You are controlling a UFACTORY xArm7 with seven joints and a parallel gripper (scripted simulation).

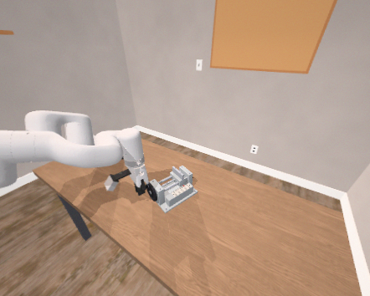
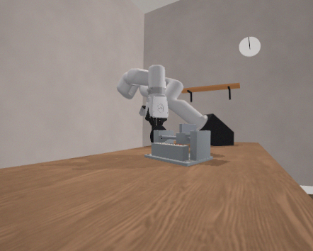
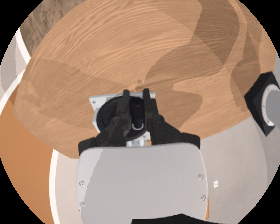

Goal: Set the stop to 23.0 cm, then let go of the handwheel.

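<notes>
The handwheel is 20 mm ahead of my hand, 20 mm to the left of it and 10 mm below it. Round my hand: sliding stop block (150 mm ahead, 130 mm to the left, 10 mm below).
</notes>
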